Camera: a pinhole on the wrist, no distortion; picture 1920 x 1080 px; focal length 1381.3 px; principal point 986.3 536.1 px. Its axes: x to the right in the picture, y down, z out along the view. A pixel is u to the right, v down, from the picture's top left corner.
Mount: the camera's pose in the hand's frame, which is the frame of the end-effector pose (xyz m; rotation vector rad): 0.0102 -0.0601 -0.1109 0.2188 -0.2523 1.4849
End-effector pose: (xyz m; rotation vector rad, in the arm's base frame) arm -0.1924 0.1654 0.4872 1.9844 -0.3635 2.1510
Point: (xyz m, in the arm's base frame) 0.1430 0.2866 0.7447
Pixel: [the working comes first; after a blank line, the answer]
In the camera's frame: -0.0242 -0.2314 0.4355

outside the picture
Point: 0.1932 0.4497 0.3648
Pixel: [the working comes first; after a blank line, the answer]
In the camera's frame: -0.2040 0.1432 0.4644

379.6 962.0
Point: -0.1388 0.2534 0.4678
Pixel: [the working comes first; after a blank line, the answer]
In the camera's frame: 0.0003 0.0318 0.1400

989.4 850.2
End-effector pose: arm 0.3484 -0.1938 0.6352 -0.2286 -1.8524 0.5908
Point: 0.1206 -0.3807 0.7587
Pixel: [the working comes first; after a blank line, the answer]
In the camera's frame: -0.0172 -0.1062 0.3645

921.0 133.5
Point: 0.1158 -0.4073 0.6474
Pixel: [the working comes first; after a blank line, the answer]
In the camera's frame: 0.0198 -0.0025 0.3960

1055.4 527.3
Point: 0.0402 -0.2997 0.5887
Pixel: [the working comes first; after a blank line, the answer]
In the camera's frame: 0.1625 -0.0182 0.4077

1536.8 474.6
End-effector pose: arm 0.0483 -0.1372 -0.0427 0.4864 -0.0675 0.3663
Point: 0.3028 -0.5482 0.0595
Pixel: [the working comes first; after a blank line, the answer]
In the camera's frame: -0.1808 -0.1357 0.4739

459.5 140.5
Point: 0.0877 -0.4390 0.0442
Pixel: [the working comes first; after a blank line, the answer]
In the camera's frame: -0.0606 0.0436 0.3652

757.2 701.1
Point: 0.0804 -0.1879 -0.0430
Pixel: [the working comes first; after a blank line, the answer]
In the camera's frame: 0.0471 -0.0039 0.1268

1499.5 493.2
